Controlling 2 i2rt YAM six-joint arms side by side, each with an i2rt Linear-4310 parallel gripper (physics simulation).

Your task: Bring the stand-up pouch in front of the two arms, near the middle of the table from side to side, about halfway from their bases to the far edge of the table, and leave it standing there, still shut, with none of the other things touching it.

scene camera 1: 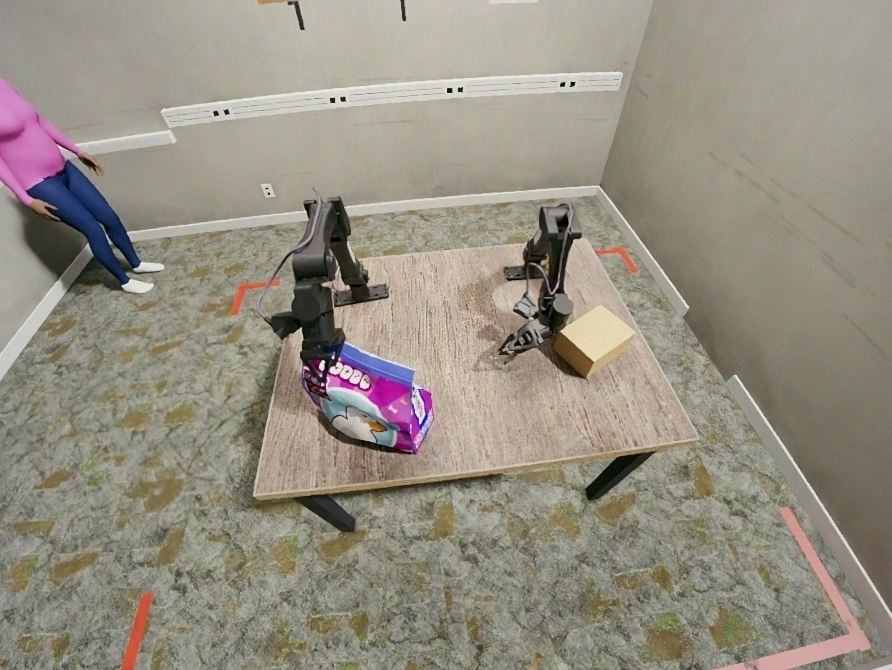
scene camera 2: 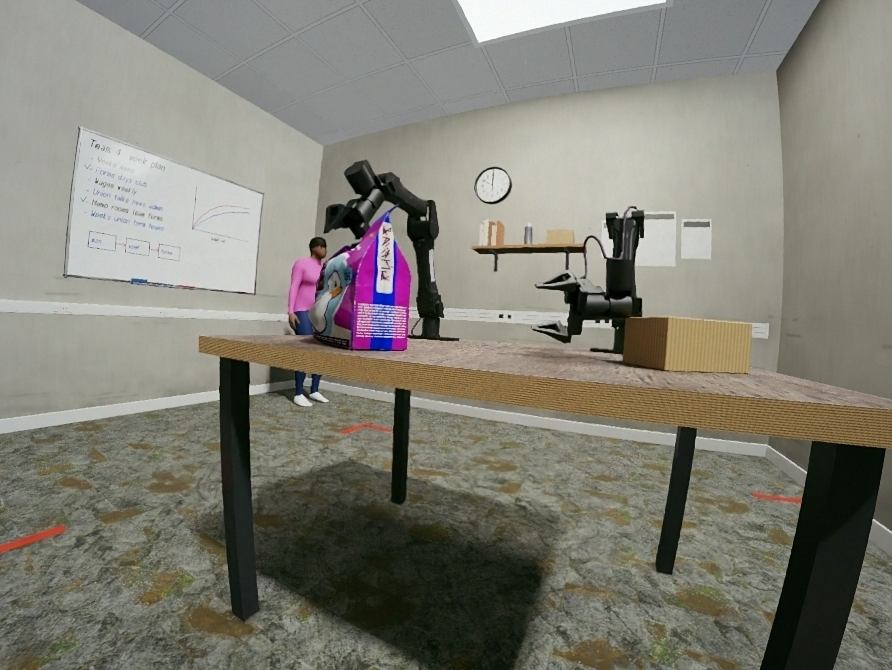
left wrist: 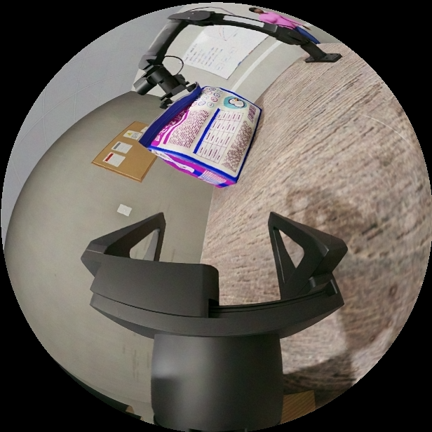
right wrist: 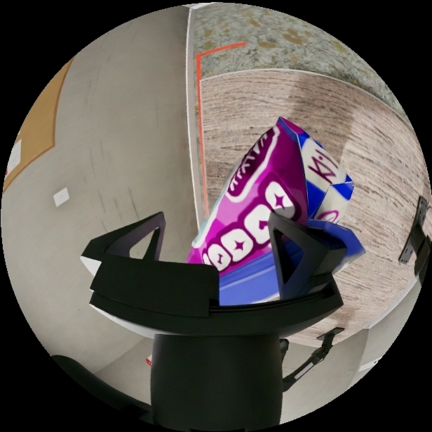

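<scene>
The stand-up pouch, purple with a blue top strip, stands upright and looks shut on the table, left of the middle in scene camera 1. My right gripper is open at the pouch's top left end in scene camera 1. In the right wrist view part of the top shows between and beyond its fingers; I cannot tell whether they touch it. My left gripper is open and empty above the table, apart from the pouch.
A cardboard box lies on the table at the right in both scene views, beside the left arm and well apart from the pouch. The pouch stands near the table's left and front edges in scene camera 1. A person stands beyond the table.
</scene>
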